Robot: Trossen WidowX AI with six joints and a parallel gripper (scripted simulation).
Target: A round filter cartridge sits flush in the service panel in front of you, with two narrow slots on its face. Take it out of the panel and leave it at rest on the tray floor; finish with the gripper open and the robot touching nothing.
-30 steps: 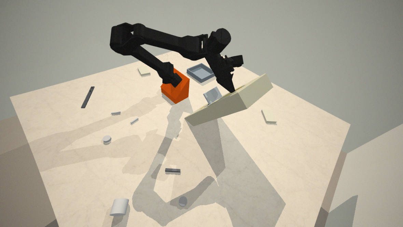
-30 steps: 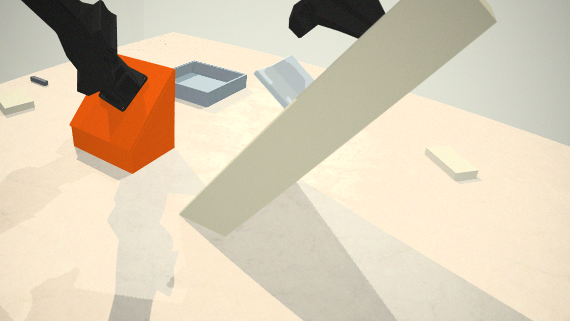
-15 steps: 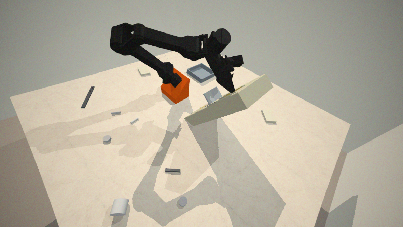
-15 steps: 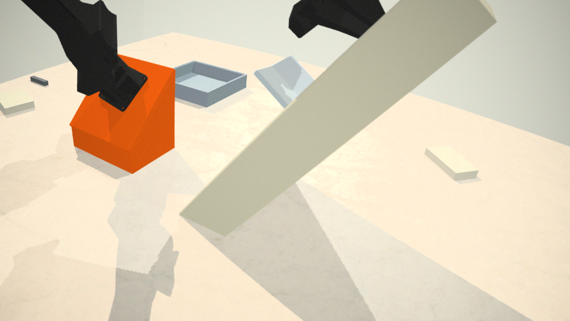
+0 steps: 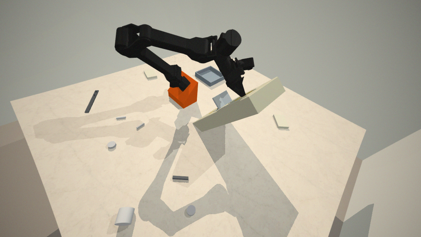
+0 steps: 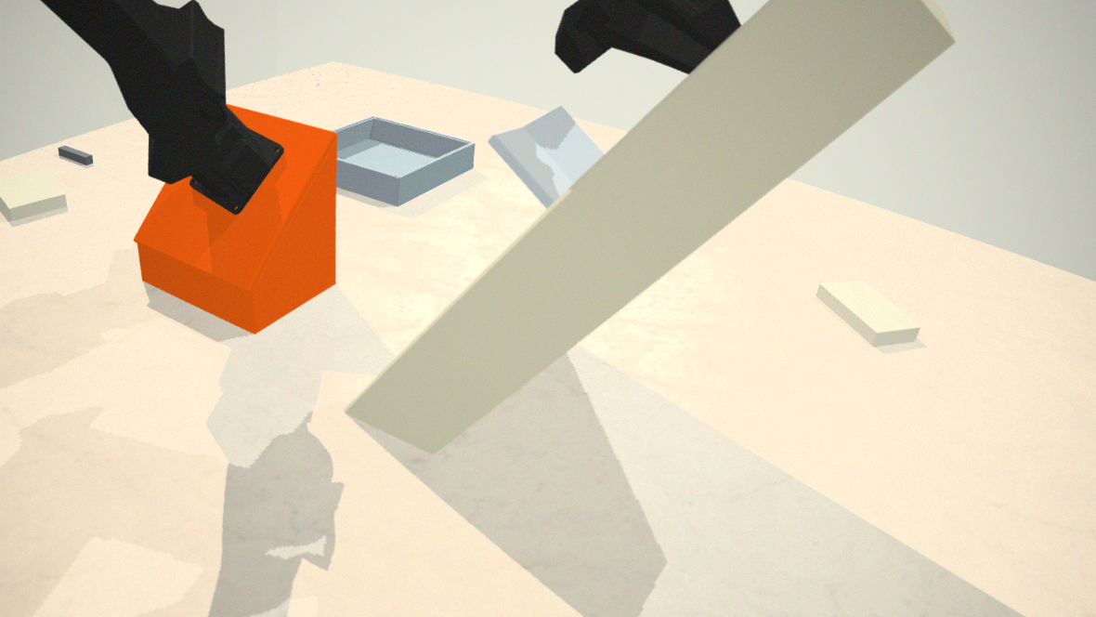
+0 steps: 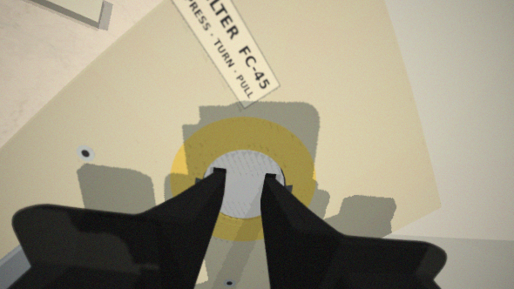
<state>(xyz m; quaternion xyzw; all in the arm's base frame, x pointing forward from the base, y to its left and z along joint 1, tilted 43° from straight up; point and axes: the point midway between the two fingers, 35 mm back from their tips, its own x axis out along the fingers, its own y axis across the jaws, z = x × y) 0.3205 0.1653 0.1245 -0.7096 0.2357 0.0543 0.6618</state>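
Right now the cream service panel is 8 cm below my gripper tip and 4 cm behind it. Also, from my gripper tip: grey tray (46 cm behind, 24 cm to the left, 24 cm below); filter cartridge (1 cm below, 1 cm ahead).
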